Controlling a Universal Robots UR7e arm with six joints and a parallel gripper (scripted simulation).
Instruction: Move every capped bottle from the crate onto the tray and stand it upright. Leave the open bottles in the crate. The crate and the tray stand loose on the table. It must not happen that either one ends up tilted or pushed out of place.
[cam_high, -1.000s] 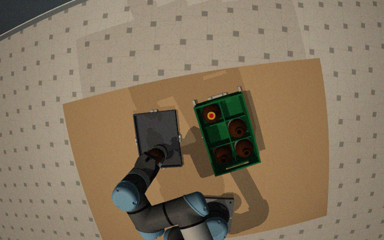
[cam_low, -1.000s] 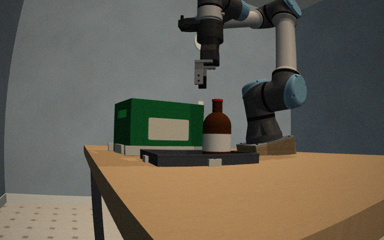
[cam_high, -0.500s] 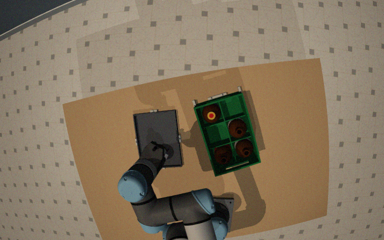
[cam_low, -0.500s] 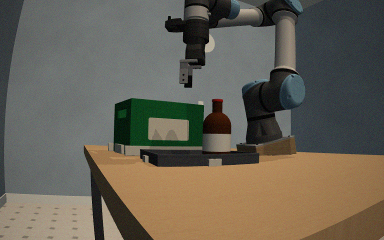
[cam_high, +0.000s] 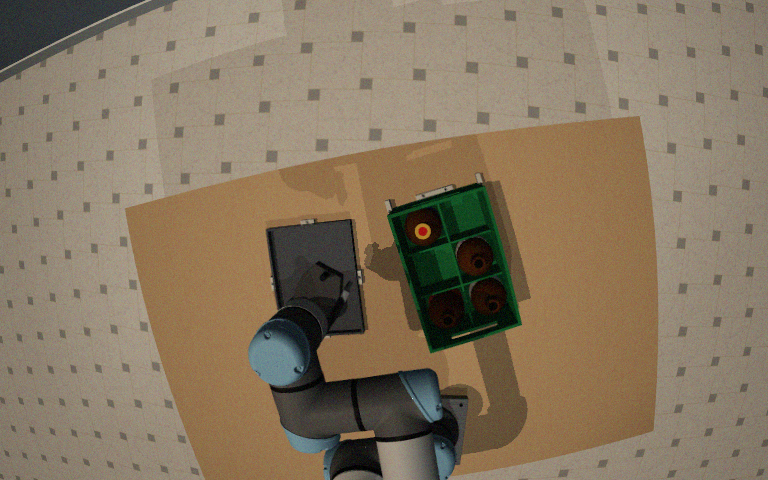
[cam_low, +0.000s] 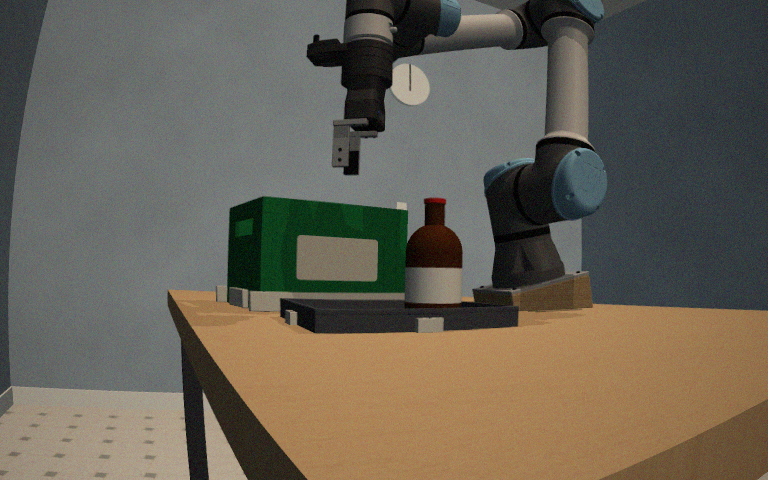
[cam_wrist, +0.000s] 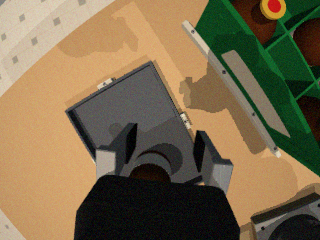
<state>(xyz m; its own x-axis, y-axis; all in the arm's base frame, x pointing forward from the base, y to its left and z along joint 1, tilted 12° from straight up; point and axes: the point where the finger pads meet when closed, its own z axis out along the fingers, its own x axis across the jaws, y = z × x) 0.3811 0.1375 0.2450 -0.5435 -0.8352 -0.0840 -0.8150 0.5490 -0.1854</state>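
Right now my hand is 220 mm to the left of the green crate, 140 mm above it and 20 mm past it. Also, from my hand: dark grey tray (210 mm below, 80 mm to the left, 40 mm behind); then open bottle (190 mm to the right, 130 mm below, 110 mm behind); then red-capped bottle (140 mm below, 100 mm behind, 80 mm to the left).
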